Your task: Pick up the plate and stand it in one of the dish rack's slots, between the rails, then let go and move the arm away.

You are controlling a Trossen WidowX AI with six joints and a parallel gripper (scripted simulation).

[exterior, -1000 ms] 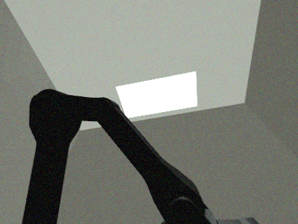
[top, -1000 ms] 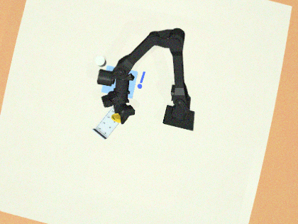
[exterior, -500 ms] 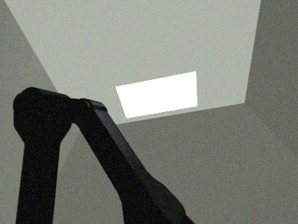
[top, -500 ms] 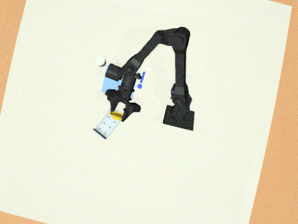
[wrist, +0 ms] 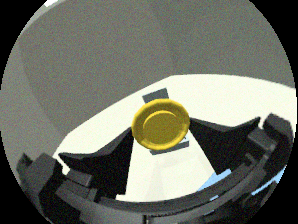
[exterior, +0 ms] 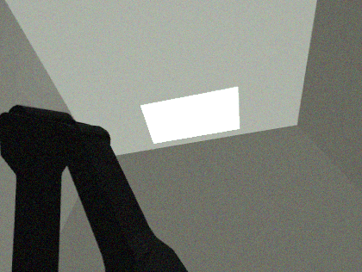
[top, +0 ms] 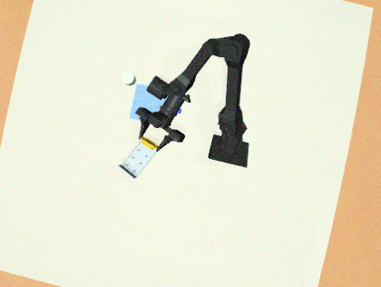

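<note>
Now: the dish rack 30 mm ahead of my gripper tip, 50 mm to the left of it and 40 mm below it. The rest, counted from my gripper tip: light blue mat 20 mm ahead, 150 mm to the right, 60 mm below; yellow plate 10 mm to the right; blue spoon 80 mm behind, 170 mm to the right, 60 mm below.
</note>
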